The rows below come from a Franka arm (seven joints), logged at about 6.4 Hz.
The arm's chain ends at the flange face. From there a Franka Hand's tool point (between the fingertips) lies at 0.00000 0.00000 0.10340 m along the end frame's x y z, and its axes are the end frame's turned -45 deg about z.
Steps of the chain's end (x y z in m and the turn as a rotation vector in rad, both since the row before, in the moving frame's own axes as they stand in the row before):
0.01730, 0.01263, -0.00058, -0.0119, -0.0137, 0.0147
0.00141, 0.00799, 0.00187, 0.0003, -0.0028, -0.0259
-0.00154, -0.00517, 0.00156, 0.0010, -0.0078, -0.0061
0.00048, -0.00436, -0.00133, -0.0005, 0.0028, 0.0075
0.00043, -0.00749, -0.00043, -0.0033, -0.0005, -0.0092
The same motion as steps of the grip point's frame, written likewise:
0.00143, 0.02102, -0.00060, 0.0013, -0.0181, 0.0147
-0.00484, 0.00642, 0.00187, 0.0022, -0.0018, -0.0259
0.00207, -0.00539, 0.00156, 0.0062, -0.0048, -0.0061
0.00359, -0.00250, -0.00133, -0.0023, 0.0016, 0.0075
0.00532, -0.00479, -0.00043, -0.0020, -0.0027, -0.0092

